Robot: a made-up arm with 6 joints.
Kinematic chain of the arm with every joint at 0, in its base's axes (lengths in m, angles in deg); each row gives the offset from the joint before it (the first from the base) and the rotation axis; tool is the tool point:
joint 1: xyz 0 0 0.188 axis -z
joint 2: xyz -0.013 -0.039 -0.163 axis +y
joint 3: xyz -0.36 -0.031 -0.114 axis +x
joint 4: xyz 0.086 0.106 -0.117 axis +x
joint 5: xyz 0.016 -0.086 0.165 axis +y
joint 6: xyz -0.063 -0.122 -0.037 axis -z
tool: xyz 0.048 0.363 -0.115
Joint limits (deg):
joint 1: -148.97..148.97
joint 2: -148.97..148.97
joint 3: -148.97..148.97
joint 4: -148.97..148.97
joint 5: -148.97..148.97
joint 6: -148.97..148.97
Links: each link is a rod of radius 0.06 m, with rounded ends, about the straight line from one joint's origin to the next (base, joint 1, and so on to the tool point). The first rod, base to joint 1, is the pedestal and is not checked.
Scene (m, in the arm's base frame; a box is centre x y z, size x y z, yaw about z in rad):
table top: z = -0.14
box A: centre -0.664 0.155 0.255 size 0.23 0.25 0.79 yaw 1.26
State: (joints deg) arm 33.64 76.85 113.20 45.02 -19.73 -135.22
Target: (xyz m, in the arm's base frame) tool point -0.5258 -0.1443 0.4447
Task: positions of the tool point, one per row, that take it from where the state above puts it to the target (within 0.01 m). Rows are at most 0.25 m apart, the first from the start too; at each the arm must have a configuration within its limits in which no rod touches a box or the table.
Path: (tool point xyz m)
1: -0.0329 0.4666 0.5431
2: -0.1577 0.4259 0.5588
3: -0.2553 0.3394 0.5860
4: -0.3048 0.2237 0.6210
5: -0.2956 0.1035 0.6591
6: -0.4258 -0.0329 0.5787
7: -0.5258 -0.1442 0.4448

